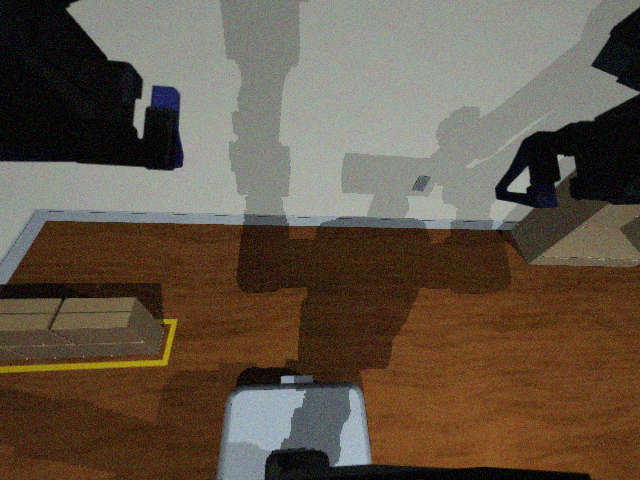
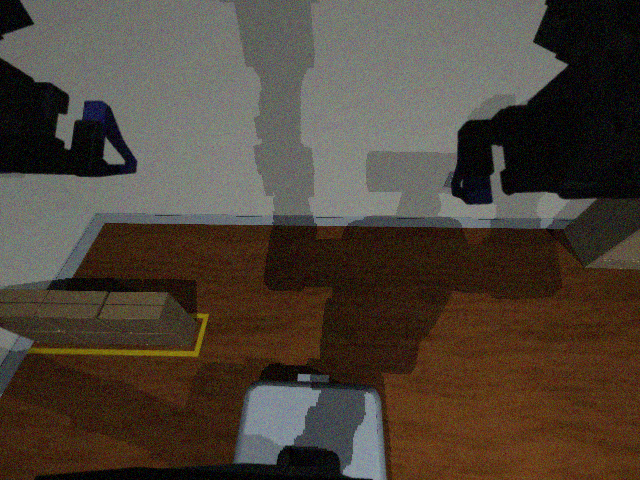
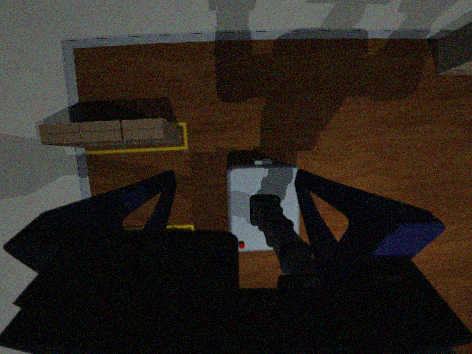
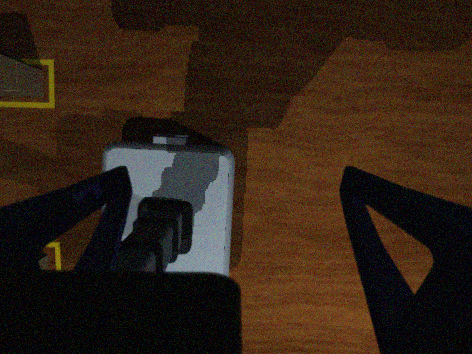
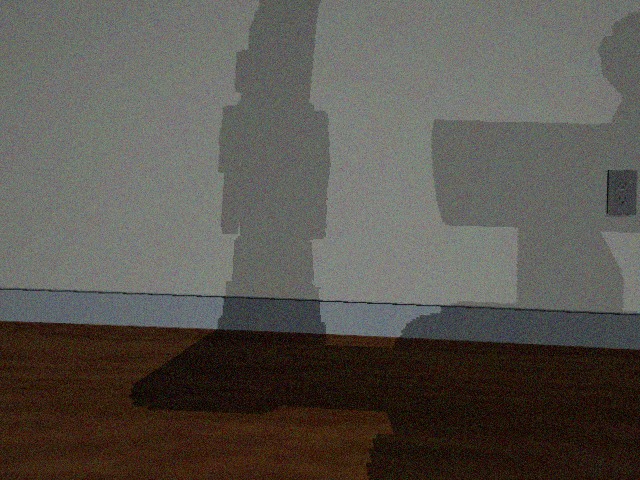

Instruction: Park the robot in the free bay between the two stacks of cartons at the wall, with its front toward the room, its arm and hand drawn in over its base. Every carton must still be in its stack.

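Frame: origin at the left arm's base, x left, y back, z up, level; metres.
Seen in the pictures: left gripper, fingertip midpoint: (image 1: 131,158) (image 2: 94,166) (image 3: 235,176); right gripper, fingertip midpoint: (image 1: 534,192) (image 2: 499,187) (image 4: 235,178).
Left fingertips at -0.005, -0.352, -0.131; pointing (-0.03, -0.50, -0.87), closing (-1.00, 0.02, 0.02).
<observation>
Pixels of each thing's top centre, then the offset from my left fingertips to it, as dx, dy, dz. "pt": a spot on its surface instead.
- yellow outline, surface spot: (image 4: 51,82) (image 1: 170,339) (image 2: 201,332) (image 3: 185,135) pt +0.377, -0.220, -1.277
- baseboard, surface spot: (image 1: 18,248) (image 3: 70,75) pt +1.232, -0.692, -1.226
- wall outlet, middle of its top: (image 5: 622,170) (image 2: 457,171) (image 1: 425,176) -0.934, -0.977, -0.822
The robot's white base (image 1: 248,428) (image 2: 268,418) (image 3: 240,220) (image 4: 212,240) stands on the wood floor, its front toward a wall. A low carton stack (image 1: 98,315) (image 2: 136,304) (image 3: 142,130) (image 4: 20,82) stands ahead and to the left of the base, inside a yellow outline (image 1: 170,341) (image 2: 202,335) (image 3: 185,136) (image 4: 51,82). Part of a second yellow outline (image 3: 180,227) (image 4: 58,255) shows left of the base; its stack is mostly hidden. My left gripper (image 1: 165,129) (image 3: 235,176) and right gripper (image 1: 527,193) (image 4: 236,172) are open, high above the floor.
A wall with a pale baseboard (image 1: 155,217) (image 5: 103,308) crosses ahead. Another baseboard (image 1: 18,248) (image 3: 70,75) runs at the left. A tan cabinet (image 1: 578,245) (image 2: 594,232) (image 3: 452,55) stands at the upper right. The robot's shadow falls ahead. A wall outlet (image 5: 621,192) shows at the right.
</observation>
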